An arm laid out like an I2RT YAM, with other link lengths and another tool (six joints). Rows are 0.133 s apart.
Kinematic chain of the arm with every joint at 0, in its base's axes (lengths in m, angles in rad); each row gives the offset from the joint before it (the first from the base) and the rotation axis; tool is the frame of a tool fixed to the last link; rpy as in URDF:
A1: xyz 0 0 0.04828 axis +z
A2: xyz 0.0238 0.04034 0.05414 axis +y
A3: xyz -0.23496 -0.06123 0 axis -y
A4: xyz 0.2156 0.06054 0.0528 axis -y
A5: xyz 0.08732 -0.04 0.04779 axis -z
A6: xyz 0.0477 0 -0.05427 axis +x
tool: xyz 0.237 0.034 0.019 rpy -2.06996 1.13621 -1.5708
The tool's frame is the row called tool.
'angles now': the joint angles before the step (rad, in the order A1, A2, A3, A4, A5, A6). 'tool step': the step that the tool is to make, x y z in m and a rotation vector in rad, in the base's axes. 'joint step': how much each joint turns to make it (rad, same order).
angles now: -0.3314, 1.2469, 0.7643, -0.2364, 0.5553, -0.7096
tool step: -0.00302, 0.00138, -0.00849, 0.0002, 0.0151, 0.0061
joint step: 0.0000, 0.0032, -0.0245, 0.0181, -0.0014, -0.0089
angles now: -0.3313, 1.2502, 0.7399, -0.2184, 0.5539, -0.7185
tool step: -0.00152, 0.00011, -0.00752, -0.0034, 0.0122, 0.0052
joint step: -0.0003, 0.0094, -0.0224, 0.0270, 0.0007, -0.0106
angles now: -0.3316, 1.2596, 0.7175, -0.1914, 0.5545, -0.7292
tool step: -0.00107, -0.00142, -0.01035, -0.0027, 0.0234, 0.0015
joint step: -0.0005, 0.0316, -0.0102, 0.0261, 0.0054, -0.0104
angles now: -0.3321, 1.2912, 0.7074, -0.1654, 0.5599, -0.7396
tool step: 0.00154, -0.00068, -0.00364, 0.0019, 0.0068, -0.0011
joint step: 0.0006, 0.0212, 0.0055, 0.0081, 0.0015, 0.0010
